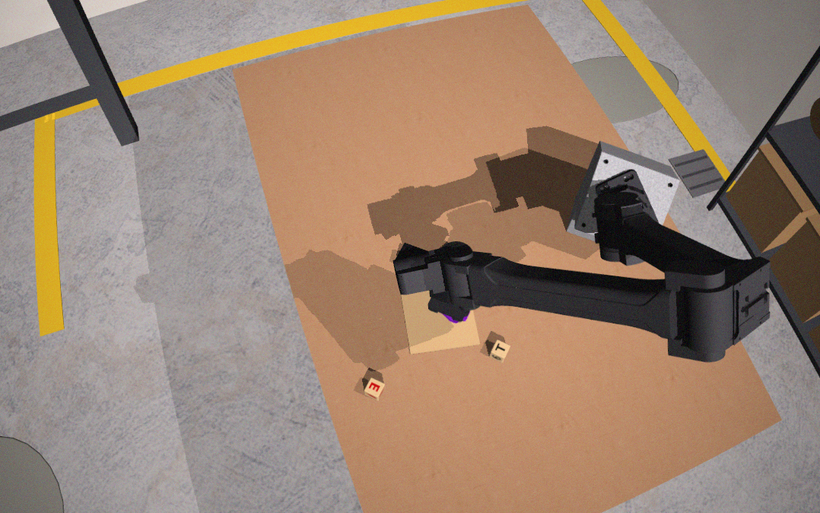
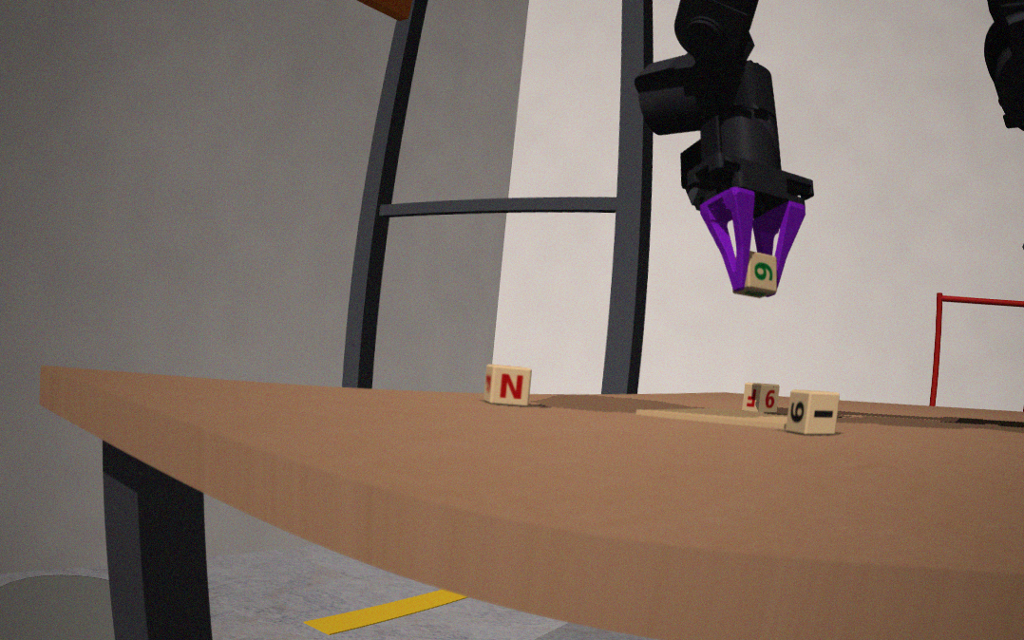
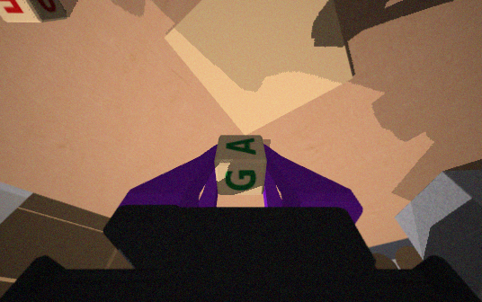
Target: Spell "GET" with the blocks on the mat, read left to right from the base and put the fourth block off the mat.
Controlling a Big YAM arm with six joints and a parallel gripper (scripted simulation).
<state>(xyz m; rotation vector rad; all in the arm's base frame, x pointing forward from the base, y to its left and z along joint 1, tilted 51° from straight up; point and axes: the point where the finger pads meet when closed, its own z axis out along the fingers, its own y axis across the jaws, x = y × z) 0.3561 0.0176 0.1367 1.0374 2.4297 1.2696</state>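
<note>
Now: the square mat 11 cm below my hand, 4 cm to the right of it and 2 cm ahead of it. From my hand the other things lie so: G block (1 cm above); then E block (17 cm ahead, 10 cm below, 9 cm to the left).
</note>
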